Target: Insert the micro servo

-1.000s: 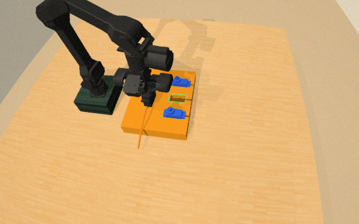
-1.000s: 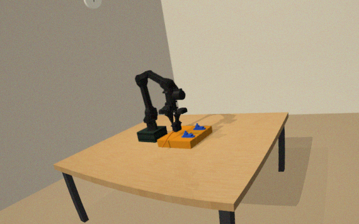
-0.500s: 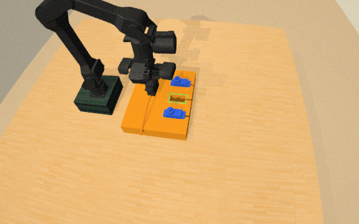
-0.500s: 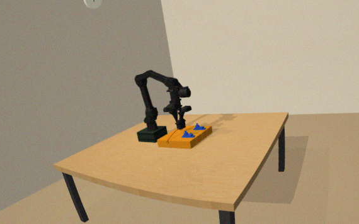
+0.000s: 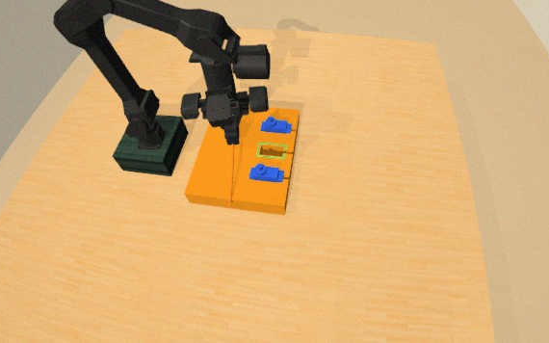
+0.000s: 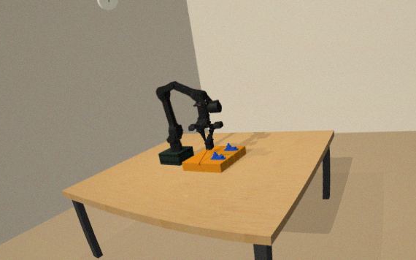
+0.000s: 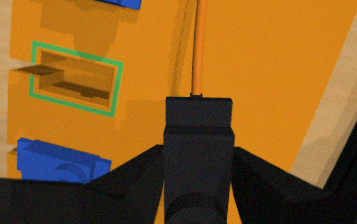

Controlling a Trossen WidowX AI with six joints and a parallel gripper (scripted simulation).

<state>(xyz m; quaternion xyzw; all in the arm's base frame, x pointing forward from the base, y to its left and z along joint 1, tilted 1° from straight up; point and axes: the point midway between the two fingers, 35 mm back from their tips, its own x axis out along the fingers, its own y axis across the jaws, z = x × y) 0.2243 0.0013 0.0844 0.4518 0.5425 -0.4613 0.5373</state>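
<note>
My gripper tip is now 1 cm past the orange deck and 10 cm above it.
</note>
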